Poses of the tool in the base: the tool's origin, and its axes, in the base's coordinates. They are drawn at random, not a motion.
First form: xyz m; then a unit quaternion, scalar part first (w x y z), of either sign.
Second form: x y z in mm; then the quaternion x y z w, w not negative. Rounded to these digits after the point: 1 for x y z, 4 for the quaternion.
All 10 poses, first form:
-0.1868 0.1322 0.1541 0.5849 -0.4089 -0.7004 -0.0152
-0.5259 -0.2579 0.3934 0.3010 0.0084 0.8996 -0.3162
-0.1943 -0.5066 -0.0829 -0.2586 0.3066 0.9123 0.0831
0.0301 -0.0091 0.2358 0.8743 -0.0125 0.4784 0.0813
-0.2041 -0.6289 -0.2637 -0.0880 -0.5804 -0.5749 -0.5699
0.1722 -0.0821 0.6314 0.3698 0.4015 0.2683 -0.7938
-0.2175 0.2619 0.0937 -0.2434 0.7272 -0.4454 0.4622
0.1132 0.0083 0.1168 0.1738 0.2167 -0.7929 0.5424
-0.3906 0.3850 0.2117 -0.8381 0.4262 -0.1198 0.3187
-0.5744 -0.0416 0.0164 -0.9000 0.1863 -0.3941 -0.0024
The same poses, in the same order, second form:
-186.8 132.2 154.1 -0.4089 -0.7004 -0.0152 0.5849
-525.9 -257.9 393.4 0.0084 0.8996 -0.3162 0.3010
-194.3 -506.6 -82.9 -0.3066 -0.9123 -0.0831 0.2586
30.1 -9.1 235.8 -0.0125 0.4784 0.0813 0.8743
-204.1 -628.9 -263.7 0.5804 0.5749 0.5699 0.0880
172.2 -82.1 631.4 0.4015 0.2683 -0.7938 0.3698
-217.5 261.9 93.7 -0.7272 0.4454 -0.4622 0.2434
113.2 8.3 116.8 0.2167 -0.7929 0.5424 0.1738
-390.6 385.0 211.7 -0.4262 0.1198 -0.3187 0.8381
-574.4 -41.6 16.4 -0.1863 0.3941 0.0024 0.9000

